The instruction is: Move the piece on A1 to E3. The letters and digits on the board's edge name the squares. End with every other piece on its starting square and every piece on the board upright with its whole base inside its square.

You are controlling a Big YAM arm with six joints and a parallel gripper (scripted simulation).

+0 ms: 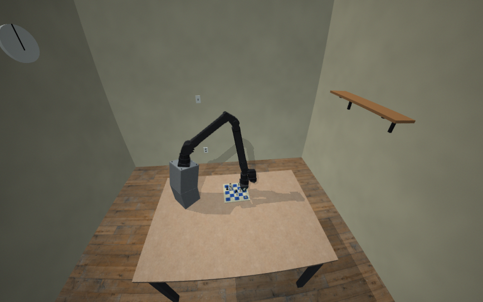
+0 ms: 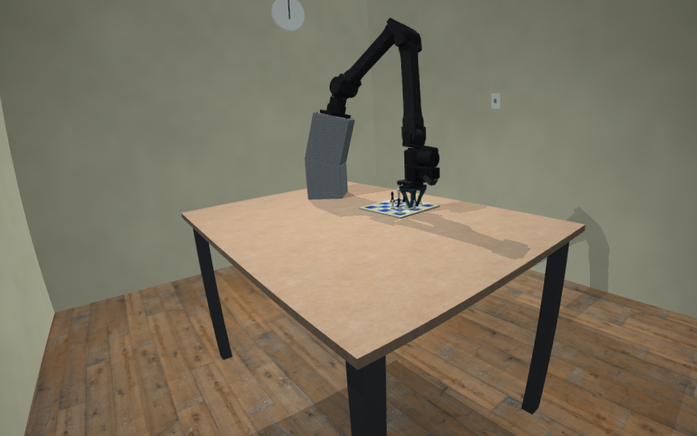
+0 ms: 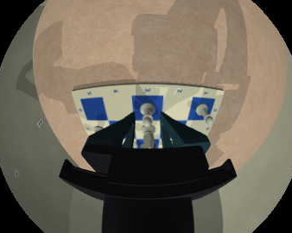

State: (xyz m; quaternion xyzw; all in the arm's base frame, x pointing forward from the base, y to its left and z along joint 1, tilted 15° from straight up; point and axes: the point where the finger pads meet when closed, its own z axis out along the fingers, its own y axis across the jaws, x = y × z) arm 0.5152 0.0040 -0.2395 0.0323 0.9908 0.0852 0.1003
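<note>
My gripper is now 70 mm past the chessboard and 20 mm above it.
</note>
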